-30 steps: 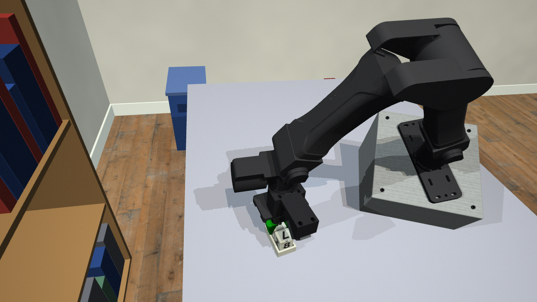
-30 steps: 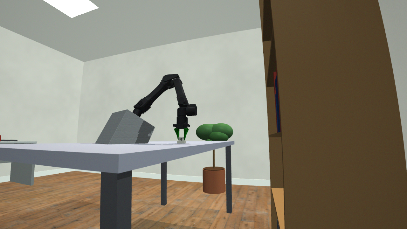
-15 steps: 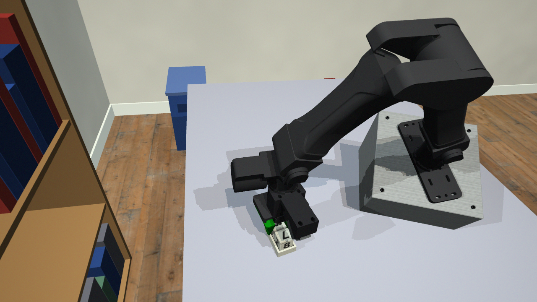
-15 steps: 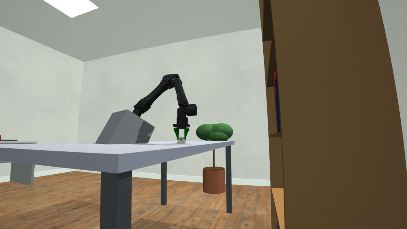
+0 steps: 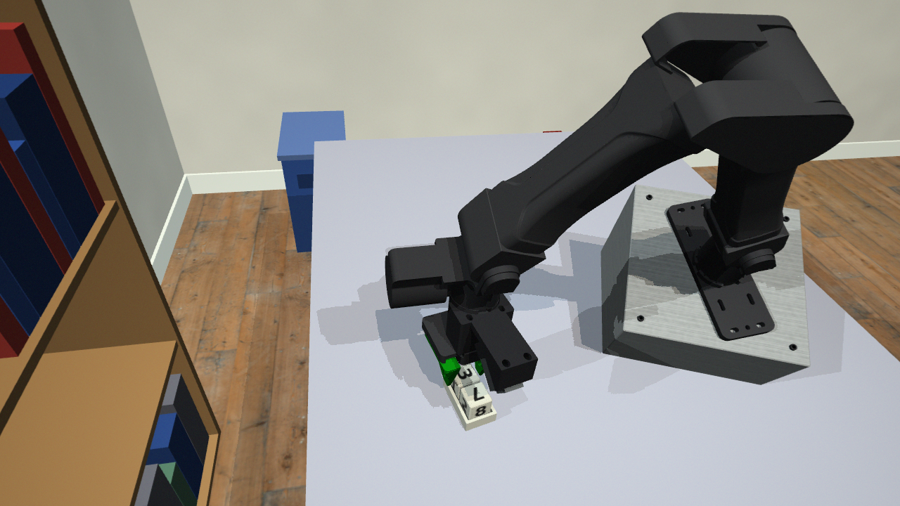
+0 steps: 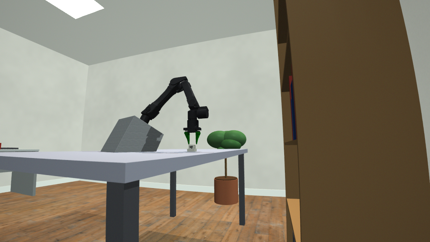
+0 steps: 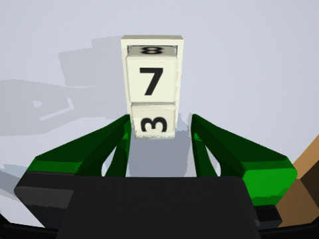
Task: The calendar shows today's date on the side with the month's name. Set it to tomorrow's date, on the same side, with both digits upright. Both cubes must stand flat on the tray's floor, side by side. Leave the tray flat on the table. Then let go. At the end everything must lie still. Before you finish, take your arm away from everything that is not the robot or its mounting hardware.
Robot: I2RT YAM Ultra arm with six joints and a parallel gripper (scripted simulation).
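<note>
The tray lies 40 mm below my hand, 10 mm to the left of it and 10 mm behind it.
</note>
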